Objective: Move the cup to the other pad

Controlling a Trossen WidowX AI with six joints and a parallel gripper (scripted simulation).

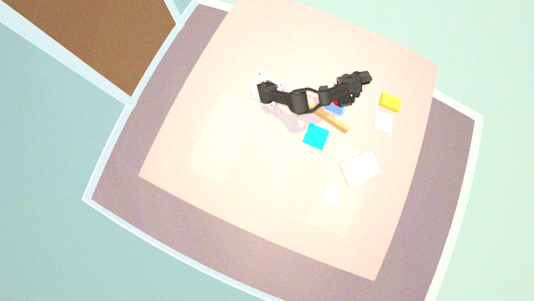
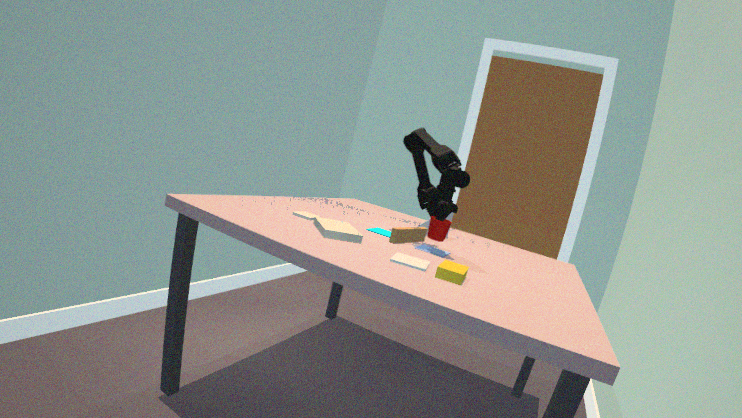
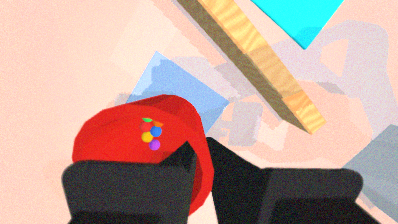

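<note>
Right now my gripper tip is 1 cm short of the cyan pad, 19 cm to the left of it and 9 cm above it. Also, from my gripper tip: pale blue pad (2 cm ahead, 2 cm to the left, 9 cm below); cup (2 cm ahead, 2 cm to the left); wooden block (2 cm ahead, 8 cm to the right, 6 cm below).
</note>
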